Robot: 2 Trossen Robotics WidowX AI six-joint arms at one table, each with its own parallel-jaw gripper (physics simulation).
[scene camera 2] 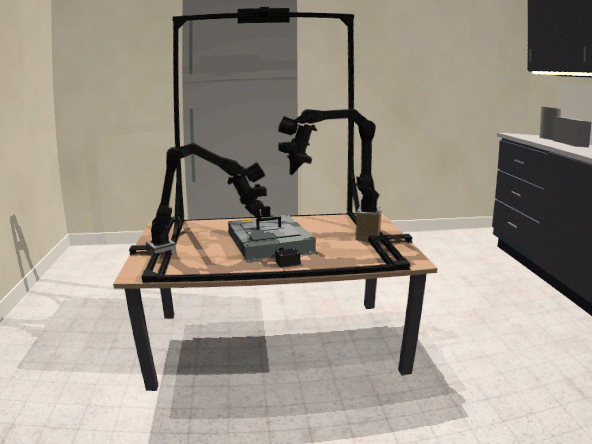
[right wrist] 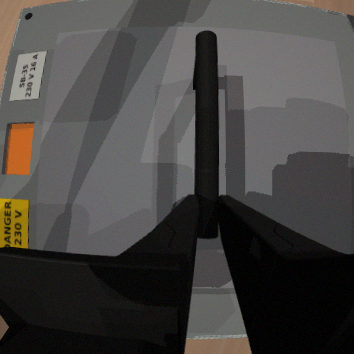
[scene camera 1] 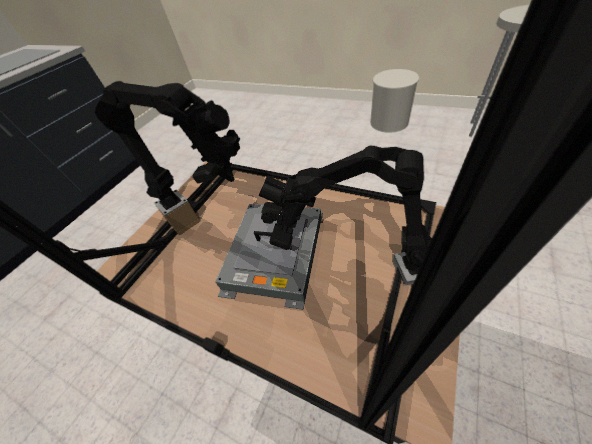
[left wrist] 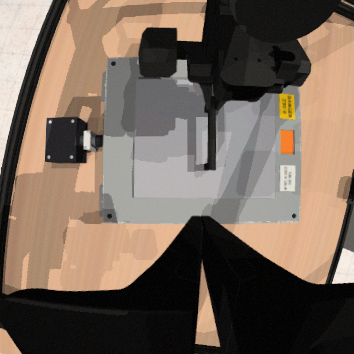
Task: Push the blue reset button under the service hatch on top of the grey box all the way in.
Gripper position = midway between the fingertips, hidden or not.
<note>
My left gripper (scene camera 1: 232,180) is shut and holds nothing. Further things: my right gripper (scene camera 1: 279,234) and a service hatch (scene camera 1: 257,254).
My left gripper is seen too in the left wrist view (left wrist: 199,223). My right gripper shows as well in the right wrist view (right wrist: 206,203) and in the left wrist view (left wrist: 211,107). The service hatch also shows in the right wrist view (right wrist: 135,118) and in the left wrist view (left wrist: 181,149).
</note>
